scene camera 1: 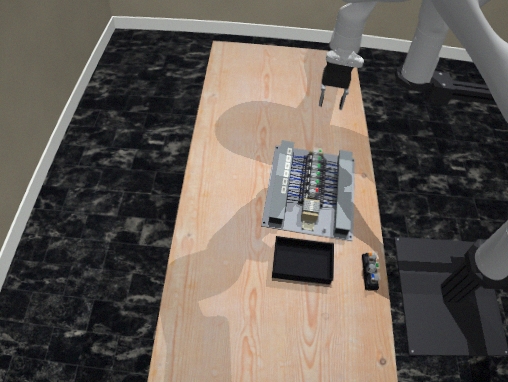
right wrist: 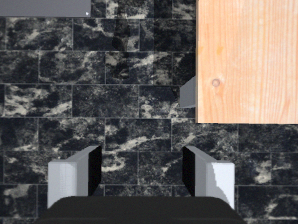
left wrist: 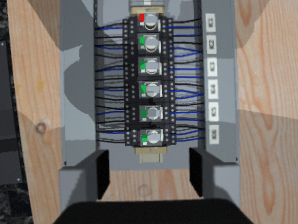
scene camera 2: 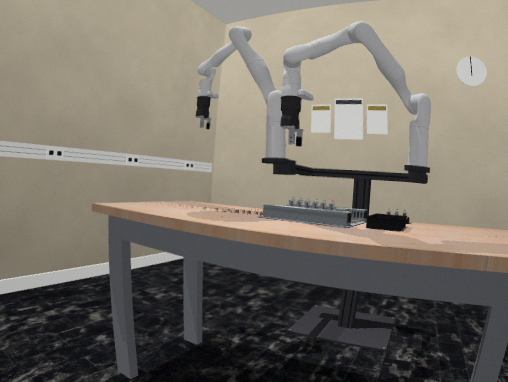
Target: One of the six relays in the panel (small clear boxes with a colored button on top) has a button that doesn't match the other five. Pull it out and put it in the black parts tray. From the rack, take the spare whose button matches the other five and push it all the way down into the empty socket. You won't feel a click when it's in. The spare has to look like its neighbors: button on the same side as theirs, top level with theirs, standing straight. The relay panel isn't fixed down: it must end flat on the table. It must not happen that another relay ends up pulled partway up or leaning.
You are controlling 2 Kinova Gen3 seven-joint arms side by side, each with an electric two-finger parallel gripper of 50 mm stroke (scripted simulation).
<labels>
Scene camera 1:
left gripper: 330,105
relay panel: 290,203
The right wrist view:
right gripper: 142,163
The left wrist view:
left gripper: 149,165
relay panel: 88,117
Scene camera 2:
left gripper: 295,145
relay panel: 340,218
</labels>
